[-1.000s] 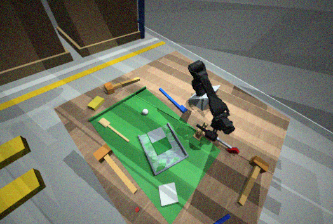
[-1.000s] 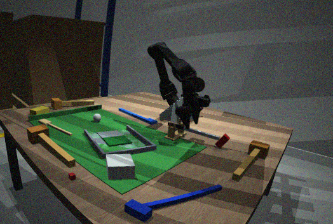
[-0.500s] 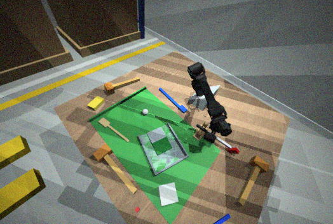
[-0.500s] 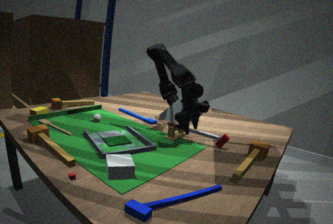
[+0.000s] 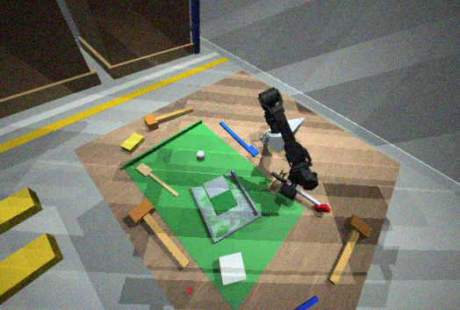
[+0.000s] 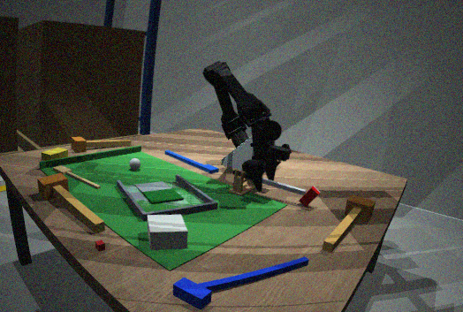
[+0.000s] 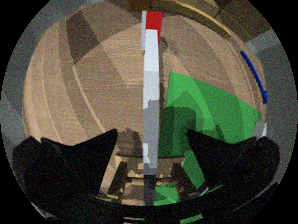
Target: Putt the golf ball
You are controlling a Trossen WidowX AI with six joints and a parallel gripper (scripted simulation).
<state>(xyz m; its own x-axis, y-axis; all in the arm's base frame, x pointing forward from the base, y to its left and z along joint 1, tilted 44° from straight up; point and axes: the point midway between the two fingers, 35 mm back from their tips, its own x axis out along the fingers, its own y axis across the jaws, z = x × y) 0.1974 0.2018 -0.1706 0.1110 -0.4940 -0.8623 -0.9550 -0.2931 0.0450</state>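
My gripper tip is now 3 cm to the right of the red putter, 2 cm past it and 1 cm below it. The rest, counted from my gripper tip: blue mallet 39 cm ahead, 26 cm to the left, 2 cm below; then wooden stand 7 cm to the right, 2 cm ahead, 1 cm above; then white golf ball 42 cm to the right, 23 cm ahead, 1 cm below.
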